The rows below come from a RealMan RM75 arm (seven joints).
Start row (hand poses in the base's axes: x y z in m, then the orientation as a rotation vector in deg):
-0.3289 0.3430 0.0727 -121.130 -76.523 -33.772
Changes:
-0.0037 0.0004 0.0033 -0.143 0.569 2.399
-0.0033 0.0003 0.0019 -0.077 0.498 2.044
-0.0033 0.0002 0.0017 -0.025 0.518 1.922
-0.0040 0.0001 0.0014 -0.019 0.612 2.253
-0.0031 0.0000 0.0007 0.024 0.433 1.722
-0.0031 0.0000 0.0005 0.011 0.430 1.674
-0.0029 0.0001 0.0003 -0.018 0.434 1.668
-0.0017 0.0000 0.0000 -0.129 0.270 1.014
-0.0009 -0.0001 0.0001 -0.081 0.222 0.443
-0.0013 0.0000 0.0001 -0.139 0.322 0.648
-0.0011 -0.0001 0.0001 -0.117 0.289 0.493
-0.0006 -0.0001 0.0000 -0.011 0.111 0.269
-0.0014 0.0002 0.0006 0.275 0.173 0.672
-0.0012 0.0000 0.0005 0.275 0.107 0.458
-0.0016 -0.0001 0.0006 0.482 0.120 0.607
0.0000 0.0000 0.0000 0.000 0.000 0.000
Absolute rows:
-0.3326 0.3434 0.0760 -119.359 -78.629 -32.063
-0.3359 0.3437 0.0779 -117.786 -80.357 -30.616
-0.3392 0.3439 0.0796 -116.247 -81.898 -29.229
-0.3432 0.3440 0.0810 -114.408 -83.659 -27.605
-0.3463 0.3440 0.0817 -112.955 -84.979 -26.425
-0.3494 0.3440 0.0822 -111.537 -86.240 -25.261
-0.3523 0.3441 0.0825 -110.131 -87.486 -24.077
-0.3540 0.3441 0.0825 -109.359 -88.286 -23.270
-0.3549 0.3440 0.0826 -109.031 -88.578 -22.795
-0.3562 0.3440 0.0827 -108.564 -89.013 -22.088
-0.3573 0.3439 0.0828 -108.212 -89.318 -21.499
-0.3579 0.3438 0.0828 -107.983 -89.490 -21.262
-0.3593 0.3440 0.0834 -107.190 -89.845 -20.990
-0.3605 0.3440 0.0839 -106.583 -90.051 -20.879
-0.3621 0.3439 0.0845 -105.692 -90.282 -20.837
-0.3621 0.3439 0.0845 -105.692 -90.282 -20.837

